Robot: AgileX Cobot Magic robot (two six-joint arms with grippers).
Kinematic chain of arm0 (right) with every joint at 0, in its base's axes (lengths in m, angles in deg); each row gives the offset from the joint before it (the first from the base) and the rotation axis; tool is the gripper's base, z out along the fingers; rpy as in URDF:
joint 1: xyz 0 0 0.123 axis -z
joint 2: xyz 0 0 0 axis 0.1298 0.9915 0
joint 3: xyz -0.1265 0.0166 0.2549 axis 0.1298 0.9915 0
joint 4: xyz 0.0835 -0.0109 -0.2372 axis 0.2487 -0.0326 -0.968
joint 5: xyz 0 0 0 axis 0.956 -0.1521 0.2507
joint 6: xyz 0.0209 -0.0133 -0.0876 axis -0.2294 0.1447 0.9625
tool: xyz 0 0 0 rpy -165.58 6.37 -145.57
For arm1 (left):
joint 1: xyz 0 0 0.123 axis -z
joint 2: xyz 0 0 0 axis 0.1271 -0.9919 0
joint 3: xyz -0.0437 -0.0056 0.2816 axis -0.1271 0.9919 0
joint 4: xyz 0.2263 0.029 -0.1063 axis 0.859 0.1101 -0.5
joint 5: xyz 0 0 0 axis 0.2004 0.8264 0.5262
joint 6: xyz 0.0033 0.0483 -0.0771 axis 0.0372 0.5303 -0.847
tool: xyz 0 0 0 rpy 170.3 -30.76 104.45
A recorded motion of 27 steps. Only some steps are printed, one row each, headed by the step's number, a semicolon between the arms.
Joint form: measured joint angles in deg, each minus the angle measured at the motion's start. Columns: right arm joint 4, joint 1, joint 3, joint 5, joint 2, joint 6; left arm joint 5, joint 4, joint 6, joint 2, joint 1, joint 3.
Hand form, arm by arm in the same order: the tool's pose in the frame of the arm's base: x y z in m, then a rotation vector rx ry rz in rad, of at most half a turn. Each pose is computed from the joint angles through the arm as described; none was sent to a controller.
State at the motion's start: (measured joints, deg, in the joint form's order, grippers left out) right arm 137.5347 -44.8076 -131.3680 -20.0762 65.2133 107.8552; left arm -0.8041 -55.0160 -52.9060 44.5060 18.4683 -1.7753
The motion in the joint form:
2: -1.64 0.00 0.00 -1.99 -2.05 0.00; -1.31 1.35 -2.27 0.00 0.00 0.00
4: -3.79 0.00 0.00 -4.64 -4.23 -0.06; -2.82 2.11 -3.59 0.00 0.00 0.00
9: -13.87 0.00 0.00 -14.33 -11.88 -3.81; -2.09 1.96 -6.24 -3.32 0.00 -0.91
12: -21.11 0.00 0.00 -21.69 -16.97 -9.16; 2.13 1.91 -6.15 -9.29 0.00 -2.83
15: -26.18 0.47 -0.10 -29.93 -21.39 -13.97; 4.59 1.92 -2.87 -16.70 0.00 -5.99
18: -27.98 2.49 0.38 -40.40 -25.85 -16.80; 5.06 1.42 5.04 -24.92 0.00 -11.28
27: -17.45 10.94 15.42 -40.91 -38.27 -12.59; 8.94 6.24 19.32 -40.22 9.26 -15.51
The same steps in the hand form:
2: 0.3754 0.3270 0.3026 -1.1496 1.7188 0.5826; 0.0683 -0.0353 0.3279 0.3814 2.2308 -0.3542
4: 0.3669 0.3223 0.3178 -1.2019 1.6903 0.5706; 0.0701 -0.0343 0.3294 0.3499 2.2130 -0.3479
9: 0.3357 0.2995 0.3650 -1.3581 1.6475 0.4952; 0.0806 -0.0367 0.3288 0.3015 2.2783 -0.3772
12: 0.3135 0.2794 0.3916 -1.4224 1.6856 0.4411; 0.0961 -0.0408 0.3246 0.3243 2.4195 -0.3834
15: 0.2931 0.2569 0.4117 -1.4661 1.7608 0.4044; 0.1193 -0.0459 0.3241 0.4070 2.5197 -0.3654
18: 0.2729 0.2269 0.4266 -1.5149 1.8705 0.4010; 0.1505 -0.0528 0.3309 0.5807 2.5320 -0.3308
27: 0.2409 0.1689 0.4265 -1.4050 1.9176 0.5427; 0.1901 -0.0884 0.2990 1.2054 2.5975 -0.2369

